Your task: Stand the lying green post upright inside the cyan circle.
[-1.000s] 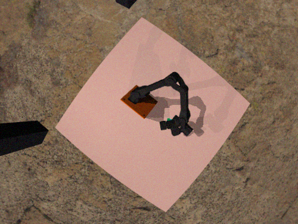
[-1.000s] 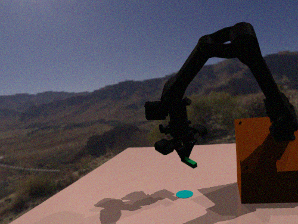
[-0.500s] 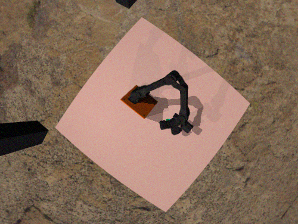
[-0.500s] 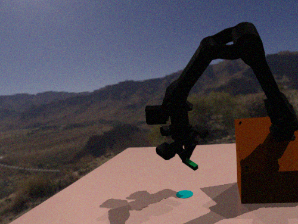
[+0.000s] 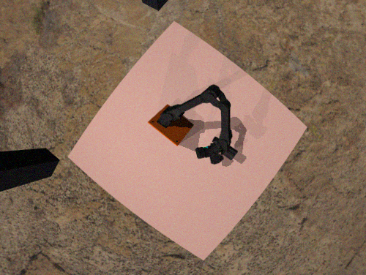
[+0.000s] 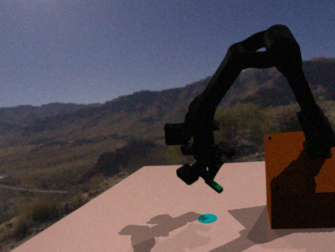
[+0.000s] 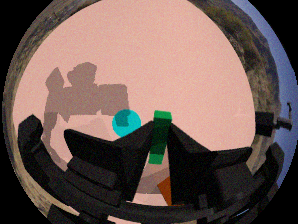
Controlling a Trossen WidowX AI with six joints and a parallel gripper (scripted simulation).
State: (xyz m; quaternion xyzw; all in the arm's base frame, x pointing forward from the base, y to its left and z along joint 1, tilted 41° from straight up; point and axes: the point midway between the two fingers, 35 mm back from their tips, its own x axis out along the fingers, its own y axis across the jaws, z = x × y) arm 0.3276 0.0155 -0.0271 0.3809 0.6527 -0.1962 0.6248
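My gripper tip is now 1 cm short of the cyan circle, 4 cm to the right of it and 11 cm above it. Round my gripper tip: green post: 1 cm behind, 1 cm to the left, 1 cm below.
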